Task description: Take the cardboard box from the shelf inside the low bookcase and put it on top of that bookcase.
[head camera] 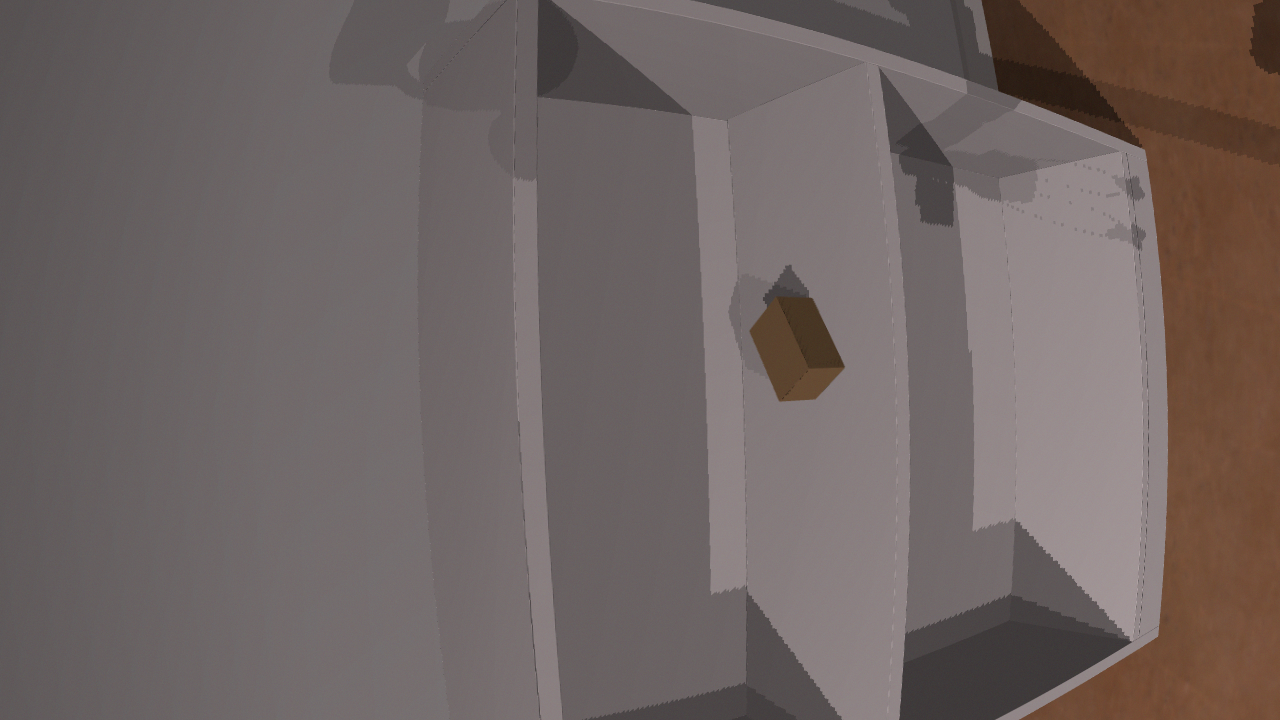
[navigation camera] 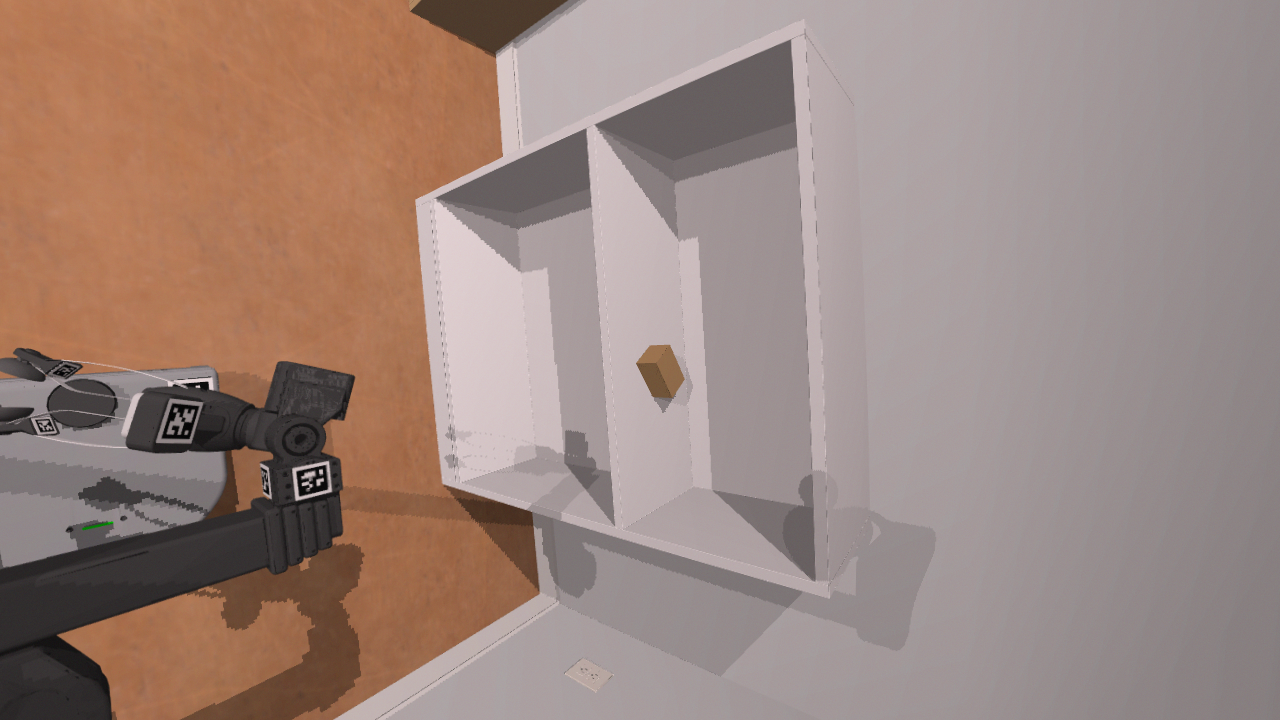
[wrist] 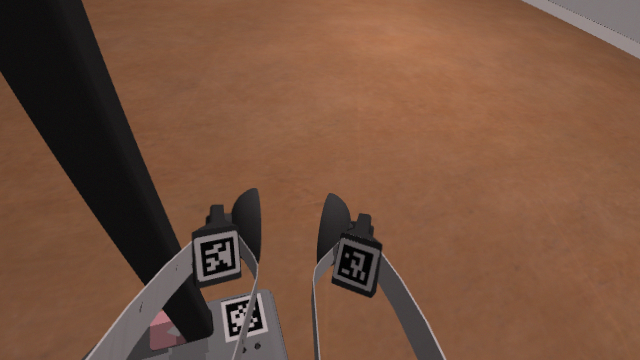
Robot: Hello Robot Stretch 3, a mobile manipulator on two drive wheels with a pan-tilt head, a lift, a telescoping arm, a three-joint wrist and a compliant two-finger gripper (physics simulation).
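The small brown cardboard box (head camera: 792,353) (navigation camera: 660,371) rests on the middle shelf of the low white bookcase (head camera: 529,358) (navigation camera: 836,313), in its upper compartment, turned at an angle to the front edge. The views are turned sideways: the bookcase top faces left in the head view and right in the navigation view. My gripper (navigation camera: 16,390) (wrist: 292,216) is open and empty, with a gap between the two dark fingertips. It hangs over my base, well away from the bookcase and the box. The box does not show in the wrist view.
My black arm (navigation camera: 134,573) (wrist: 100,125) runs beside the gripper. My grey base (navigation camera: 201,474) (wrist: 277,330) is below it. Brown furniture (navigation camera: 492,17) shows at the navigation view's top edge. A wall outlet (navigation camera: 588,674) is beside the bookcase, and brown floor (navigation camera: 268,179) lies in front.
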